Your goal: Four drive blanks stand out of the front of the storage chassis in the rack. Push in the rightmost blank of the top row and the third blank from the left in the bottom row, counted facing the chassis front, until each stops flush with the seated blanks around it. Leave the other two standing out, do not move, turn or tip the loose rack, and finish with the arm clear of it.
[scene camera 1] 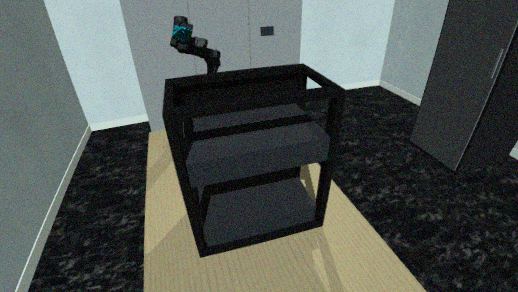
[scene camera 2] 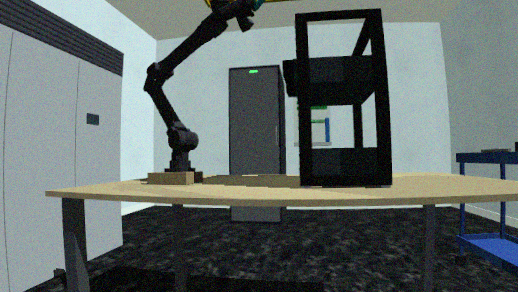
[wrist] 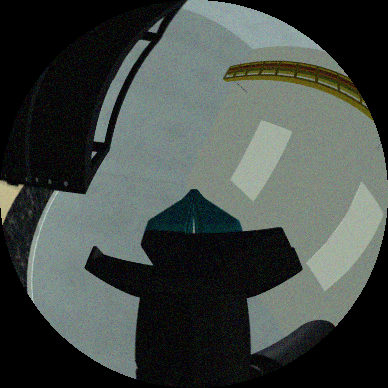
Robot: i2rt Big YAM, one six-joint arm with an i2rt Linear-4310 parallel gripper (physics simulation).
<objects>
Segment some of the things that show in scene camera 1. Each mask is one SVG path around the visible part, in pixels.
A black open-frame rack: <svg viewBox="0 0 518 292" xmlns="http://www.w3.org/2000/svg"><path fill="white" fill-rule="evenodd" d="M344 88L304 63L165 79L162 117L200 258L323 226L346 94ZM321 162L315 203L299 179L300 167ZM306 102L329 99L326 132L305 113ZM307 77L321 87L306 89Z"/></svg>
</objects>
